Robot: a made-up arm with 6 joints. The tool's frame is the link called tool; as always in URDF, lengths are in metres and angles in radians.
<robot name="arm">
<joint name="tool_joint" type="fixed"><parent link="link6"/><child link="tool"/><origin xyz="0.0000 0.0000 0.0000" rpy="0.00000 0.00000 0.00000"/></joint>
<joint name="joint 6" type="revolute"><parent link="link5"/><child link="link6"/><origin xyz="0.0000 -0.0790 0.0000" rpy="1.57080 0.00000 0.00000"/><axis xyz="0 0 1"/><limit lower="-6.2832" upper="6.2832"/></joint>
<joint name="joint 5" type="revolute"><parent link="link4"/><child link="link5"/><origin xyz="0.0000 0.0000 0.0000" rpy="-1.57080 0.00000 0.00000"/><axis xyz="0 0 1"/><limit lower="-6.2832" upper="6.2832"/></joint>
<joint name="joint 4" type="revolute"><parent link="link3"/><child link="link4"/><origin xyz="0.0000 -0.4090 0.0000" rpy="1.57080 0.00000 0.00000"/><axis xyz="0 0 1"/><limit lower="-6.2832" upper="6.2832"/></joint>
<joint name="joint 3" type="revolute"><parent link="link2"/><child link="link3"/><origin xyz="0.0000 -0.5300 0.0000" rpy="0.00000 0.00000 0.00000"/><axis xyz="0 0 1"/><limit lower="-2.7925" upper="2.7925"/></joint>
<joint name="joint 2" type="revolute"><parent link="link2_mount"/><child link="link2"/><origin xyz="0.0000 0.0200 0.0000" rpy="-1.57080 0.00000 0.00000"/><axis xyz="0 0 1"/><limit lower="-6.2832" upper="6.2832"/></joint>
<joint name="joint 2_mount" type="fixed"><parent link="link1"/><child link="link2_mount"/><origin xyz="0.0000 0.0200 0.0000" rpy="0.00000 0.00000 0.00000"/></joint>
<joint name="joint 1" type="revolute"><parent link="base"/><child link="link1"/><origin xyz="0.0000 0.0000 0.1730" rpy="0.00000 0.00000 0.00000"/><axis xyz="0 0 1"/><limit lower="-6.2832" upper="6.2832"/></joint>
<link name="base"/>
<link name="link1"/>
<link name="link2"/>
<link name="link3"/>
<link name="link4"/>
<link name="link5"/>
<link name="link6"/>
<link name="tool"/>
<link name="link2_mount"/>
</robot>
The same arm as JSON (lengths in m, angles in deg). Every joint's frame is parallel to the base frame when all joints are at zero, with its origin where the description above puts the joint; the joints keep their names.
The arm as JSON. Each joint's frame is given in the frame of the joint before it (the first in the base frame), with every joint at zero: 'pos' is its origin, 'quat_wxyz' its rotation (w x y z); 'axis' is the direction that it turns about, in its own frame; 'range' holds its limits. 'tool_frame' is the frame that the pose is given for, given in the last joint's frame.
{"length_unit": "m", "angle_unit": "deg", "joints": [{"joint": "joint 1", "pos": [0.0, 0.0, 0.173], "quat_wxyz": [1.0, 0.0, 0.0, 0.0], "axis": "+z", "range": [-360.0, 360.0]}, {"joint": "joint 2", "pos": [0.0, 0.04, 0.0], "quat_wxyz": [1.0, 0.0, 0.0, 0.0], "axis": "+y", "range": [-360.0, 360.0]}, {"joint": "joint 3", "pos": [0.0, 0.0, 0.53], "quat_wxyz": [1.0, 0.0, 0.0, 0.0], "axis": "+y", "range": [-160.0, 160.0]}, {"joint": "joint 4", "pos": [0.0, 0.0, 0.409], "quat_wxyz": [1.0, 0.0, 0.0, 0.0], "axis": "+z", "range": [-360.0, 360.0]}, {"joint": "joint 5", "pos": [0.0, 0.0, 0.0], "quat_wxyz": [1.0, 0.0, 0.0, 0.0], "axis": "+y", "range": [-360.0, 360.0]}, {"joint": "joint 6", "pos": [0.0, 0.0, 0.079], "quat_wxyz": [1.0, 0.0, 0.0, 0.0], "axis": "+z", "range": [-360.0, 360.0]}], "tool_frame": {"pos": [0.0, 0.0, 0.0], "quat_wxyz": [1.0, 0.0, 0.0, 0.0]}}
